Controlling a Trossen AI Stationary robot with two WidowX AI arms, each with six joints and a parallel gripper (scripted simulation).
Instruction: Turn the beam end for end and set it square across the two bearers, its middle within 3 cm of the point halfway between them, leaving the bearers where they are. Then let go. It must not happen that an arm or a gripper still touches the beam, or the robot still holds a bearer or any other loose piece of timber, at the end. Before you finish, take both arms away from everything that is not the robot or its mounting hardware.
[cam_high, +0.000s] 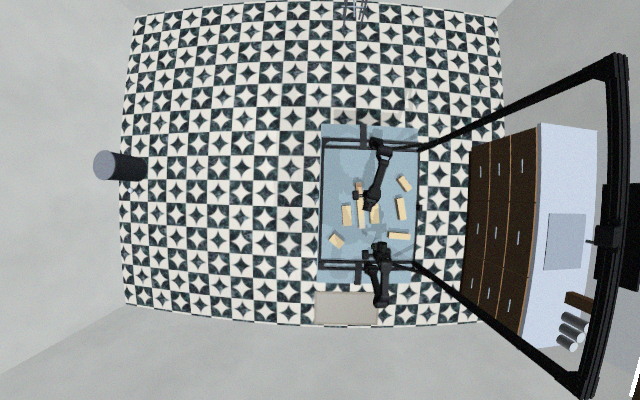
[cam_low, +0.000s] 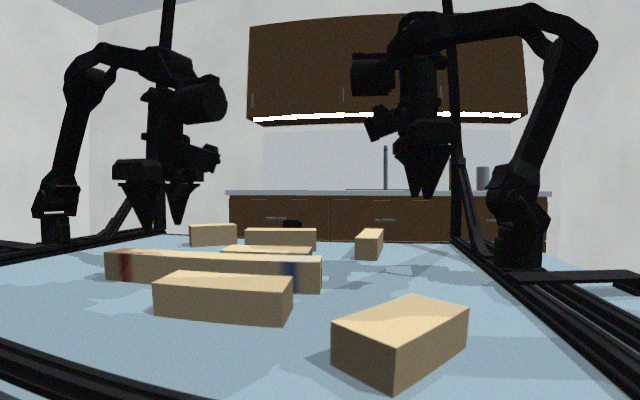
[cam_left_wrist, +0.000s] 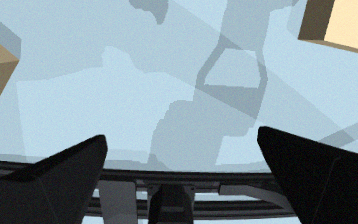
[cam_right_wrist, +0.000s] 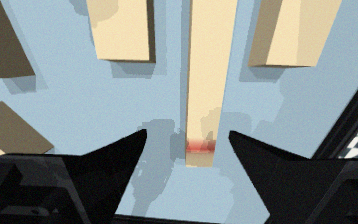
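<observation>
Now: the beam 300 mm to the right of my left hand, 140 mm below it and 90 mm ahead of it.
</observation>
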